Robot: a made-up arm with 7 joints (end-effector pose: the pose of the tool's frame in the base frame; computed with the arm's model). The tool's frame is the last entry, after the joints.
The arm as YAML. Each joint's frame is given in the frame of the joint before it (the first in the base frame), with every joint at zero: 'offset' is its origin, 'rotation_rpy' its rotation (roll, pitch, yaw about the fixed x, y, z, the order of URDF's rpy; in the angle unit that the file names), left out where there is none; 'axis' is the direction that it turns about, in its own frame. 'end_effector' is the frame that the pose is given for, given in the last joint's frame.
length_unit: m
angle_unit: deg
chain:
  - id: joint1
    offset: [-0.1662, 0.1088, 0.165]
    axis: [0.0, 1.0, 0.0]
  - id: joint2
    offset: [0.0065, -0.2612, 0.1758]
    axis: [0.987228, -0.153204, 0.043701]
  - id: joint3
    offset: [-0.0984, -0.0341, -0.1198]
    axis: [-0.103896, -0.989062, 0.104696]
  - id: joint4
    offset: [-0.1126, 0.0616, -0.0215]
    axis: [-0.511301, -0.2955, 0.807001]
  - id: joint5
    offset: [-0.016, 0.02, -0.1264]
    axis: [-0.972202, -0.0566, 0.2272]
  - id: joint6
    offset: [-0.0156, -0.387, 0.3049]
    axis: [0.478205, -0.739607, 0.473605]
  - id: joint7
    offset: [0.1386, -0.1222, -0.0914]
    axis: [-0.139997, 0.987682, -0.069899]
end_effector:
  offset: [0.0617, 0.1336, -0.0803]
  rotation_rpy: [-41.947, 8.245, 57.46]
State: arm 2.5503 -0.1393 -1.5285 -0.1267 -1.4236 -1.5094 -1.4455
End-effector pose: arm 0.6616 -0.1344 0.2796 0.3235 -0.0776 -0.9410 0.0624
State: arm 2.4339 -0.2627 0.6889 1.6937 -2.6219 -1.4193 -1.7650
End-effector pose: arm -0.5729 -0.5753 0.1906 0.5356 0.5335 0.4651 0.4606
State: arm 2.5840 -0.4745 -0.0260 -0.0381 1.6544 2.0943 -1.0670
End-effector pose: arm 0.1263 0.4048 0.3240 0.6240 0.7798 0.0175 0.0465
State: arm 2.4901 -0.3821 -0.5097 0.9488 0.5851 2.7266 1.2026
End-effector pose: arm 0.3014 0.0776 -0.0439 0.3014 0.8835 -0.2808 0.2231
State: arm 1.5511 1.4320 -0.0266 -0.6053 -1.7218 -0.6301 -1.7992
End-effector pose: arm -0.0561 0.6062 0.5048 0.3811 -0.0288 0.5534 -0.7400
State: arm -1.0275 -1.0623 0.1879 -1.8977 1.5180 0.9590 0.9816
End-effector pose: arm -0.3993 -0.3371 0.3424 0.8893 -0.4193 0.1588 0.0895
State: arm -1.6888 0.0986 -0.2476 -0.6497 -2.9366 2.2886 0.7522
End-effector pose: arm 0.1498 0.3738 -0.3068 0.0596 -0.6242 0.3785 0.6809
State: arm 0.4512 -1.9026 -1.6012 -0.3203 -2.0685 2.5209 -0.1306
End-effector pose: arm -0.6456 0.4165 0.4321 0.2629 0.7859 0.5190 -0.2094
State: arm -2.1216 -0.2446 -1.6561 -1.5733 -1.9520 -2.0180 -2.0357
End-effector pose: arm -0.0789 0.5470 0.0027 0.7012 0.4688 -0.1831 -0.5051
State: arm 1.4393 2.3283 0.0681 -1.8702 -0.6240 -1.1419 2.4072
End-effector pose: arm 0.1791 -0.0750 0.8885 0.5283 -0.2583 0.7893 -0.1764
